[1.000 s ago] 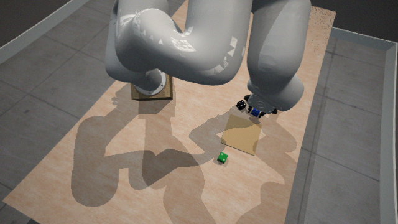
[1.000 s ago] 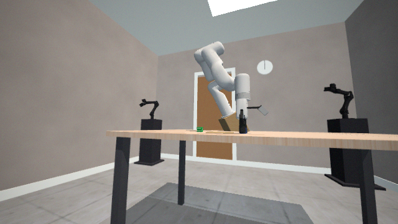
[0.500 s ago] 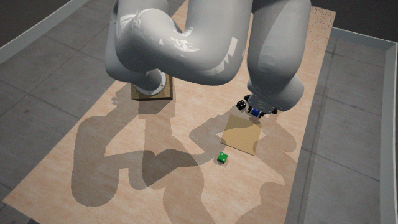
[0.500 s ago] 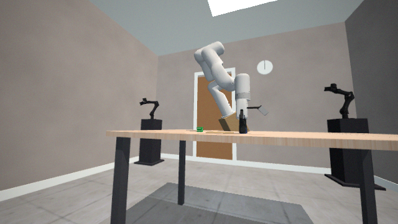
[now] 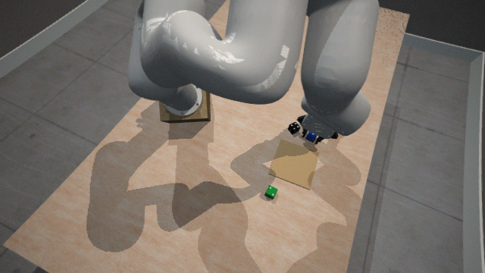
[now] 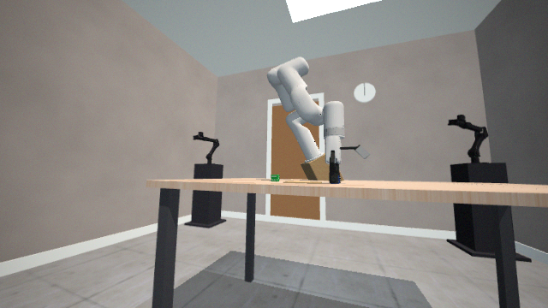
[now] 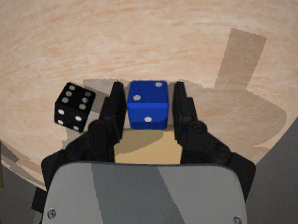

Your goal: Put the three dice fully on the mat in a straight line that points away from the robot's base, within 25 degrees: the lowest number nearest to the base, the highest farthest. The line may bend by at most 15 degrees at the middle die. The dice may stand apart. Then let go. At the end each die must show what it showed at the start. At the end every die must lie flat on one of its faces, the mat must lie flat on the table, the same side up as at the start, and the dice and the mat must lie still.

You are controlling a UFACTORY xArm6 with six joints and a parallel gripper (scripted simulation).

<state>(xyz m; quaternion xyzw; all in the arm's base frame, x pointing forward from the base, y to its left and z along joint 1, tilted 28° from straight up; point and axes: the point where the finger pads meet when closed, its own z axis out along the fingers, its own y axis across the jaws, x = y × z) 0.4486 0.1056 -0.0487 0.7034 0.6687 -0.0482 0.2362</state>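
The blue die lies 1 cm below my hand. The rest, counted from my hand: tan mat: 2 cm behind, 12 cm to the right, 2 cm below; then green die: 6 cm behind, 25 cm to the right, 1 cm below; then black die: 7 cm behind, 1 cm below.
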